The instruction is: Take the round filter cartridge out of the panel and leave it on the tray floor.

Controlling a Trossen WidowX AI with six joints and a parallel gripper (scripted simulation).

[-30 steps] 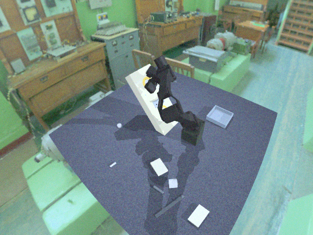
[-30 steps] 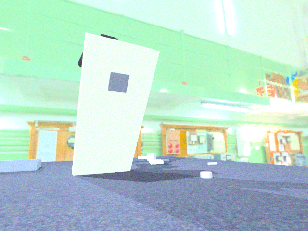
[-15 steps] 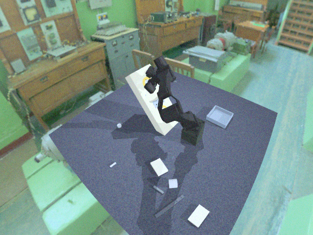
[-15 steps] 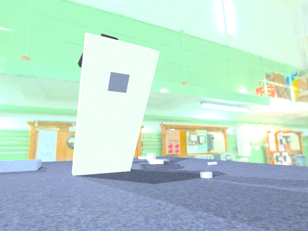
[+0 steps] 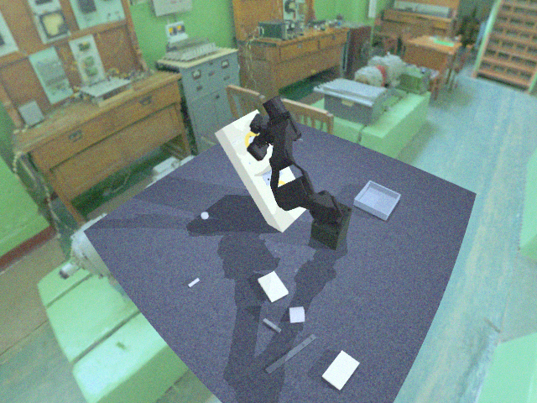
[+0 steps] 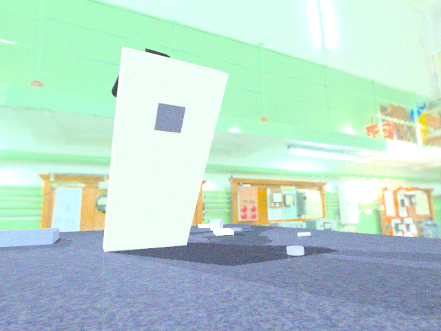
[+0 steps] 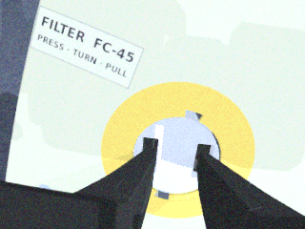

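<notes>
My gripper tip is now 1 cm short of the round pale filter cartridge and 1 cm above it. The rest, counted from my gripper tip: small white peg 6 cm behind, 46 cm to the left, 27 cm below; then tray 44 cm behind, 24 cm to the right, 27 cm below.
</notes>
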